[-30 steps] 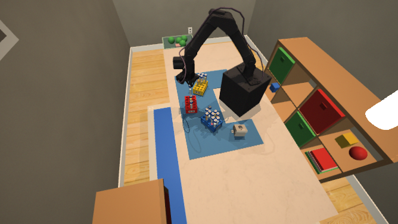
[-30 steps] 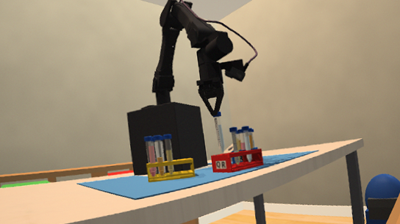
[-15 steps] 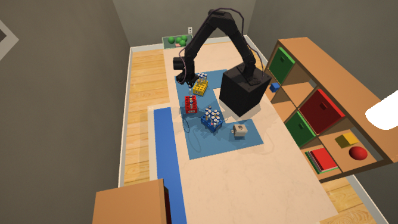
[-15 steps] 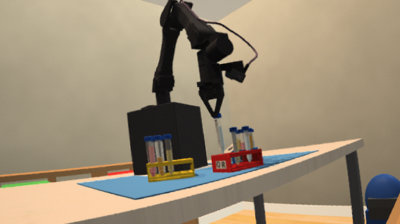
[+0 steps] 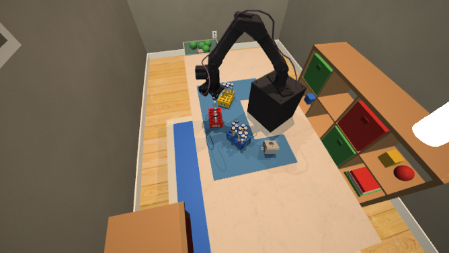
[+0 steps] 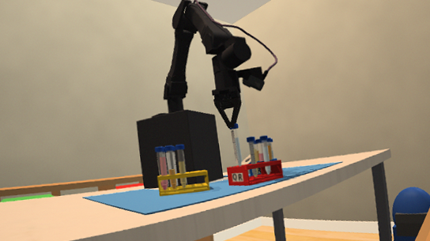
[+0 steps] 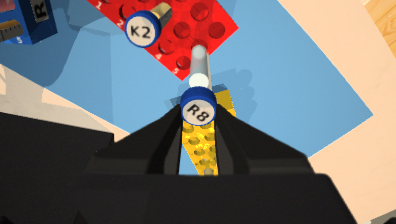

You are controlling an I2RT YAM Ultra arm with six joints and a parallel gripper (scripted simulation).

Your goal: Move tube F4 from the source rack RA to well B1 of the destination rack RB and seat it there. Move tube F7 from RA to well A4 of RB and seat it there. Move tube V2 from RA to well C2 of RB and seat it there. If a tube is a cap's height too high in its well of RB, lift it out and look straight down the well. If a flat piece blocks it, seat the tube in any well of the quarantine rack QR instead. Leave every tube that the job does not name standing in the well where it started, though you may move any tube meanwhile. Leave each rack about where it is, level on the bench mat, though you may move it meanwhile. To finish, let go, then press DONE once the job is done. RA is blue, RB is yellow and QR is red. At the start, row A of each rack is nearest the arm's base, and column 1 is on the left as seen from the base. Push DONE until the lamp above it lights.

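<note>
The tube R8 lies 6 cm below my hand and 1 cm ahead of it. The rest, counted from my hand: red rack 14 cm below, 5 cm to the left, 2 cm ahead; then rack RB 14 cm below, 11 cm behind, 10 cm to the right; then tube 10 cm below, 5 cm to the left, 2 cm ahead.
</note>
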